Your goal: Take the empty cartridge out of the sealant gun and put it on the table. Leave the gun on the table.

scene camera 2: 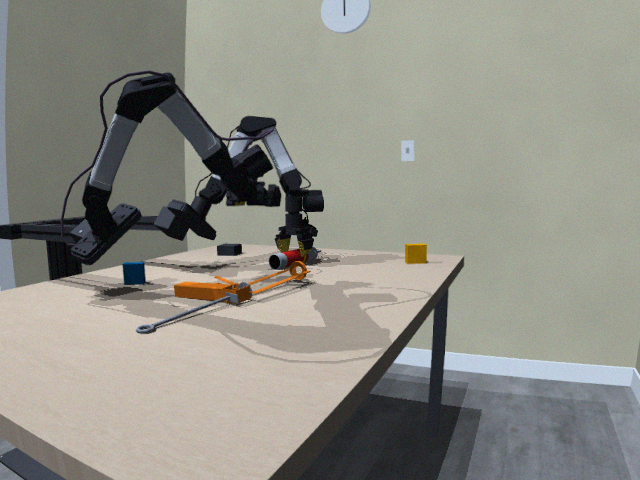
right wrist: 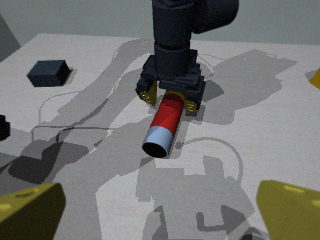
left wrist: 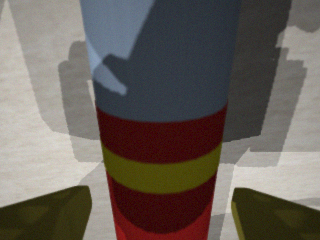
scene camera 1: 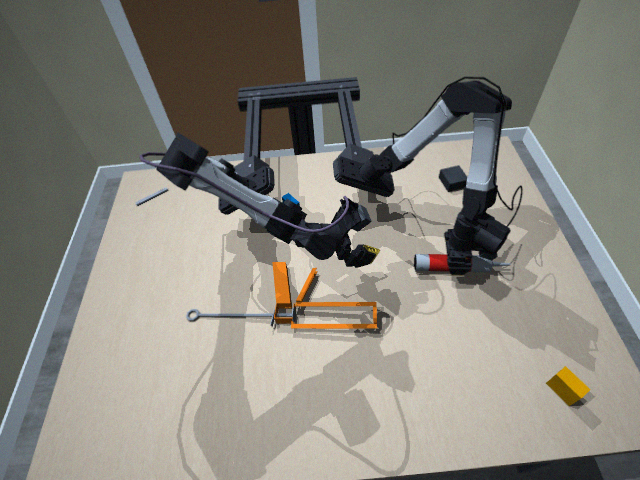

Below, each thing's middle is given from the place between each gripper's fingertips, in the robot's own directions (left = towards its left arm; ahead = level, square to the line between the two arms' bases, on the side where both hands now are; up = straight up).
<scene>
I see the cartridge (scene camera 1: 422, 262) 2 cm to the left of my left hand (scene camera 1: 452, 262) and 1 cm below it. Also, from my left hand: yellow block (scene camera 1: 565, 384) 39 cm ahead, 16 cm to the left, 1 cm below; then dark block (right wrist: 48, 73) 35 cm behind, 11 cm to the left, 2 cm below; then orange sealant gun (scene camera 1: 282, 289) 7 cm ahead, 51 cm to the right, 2 cm below.
Right now the orange sealant gun is 25 cm to the right of my right hand (scene camera 2: 259, 203), 21 cm below it and 6 cm ahead of it. Also, from my right hand: cartridge: 28 cm to the left, 20 cm below, 1 cm behind; then yellow block: 42 cm to the left, 37 cm ahead, 19 cm below; then dark block: 37 cm to the left, 37 cm behind, 21 cm below.
</scene>
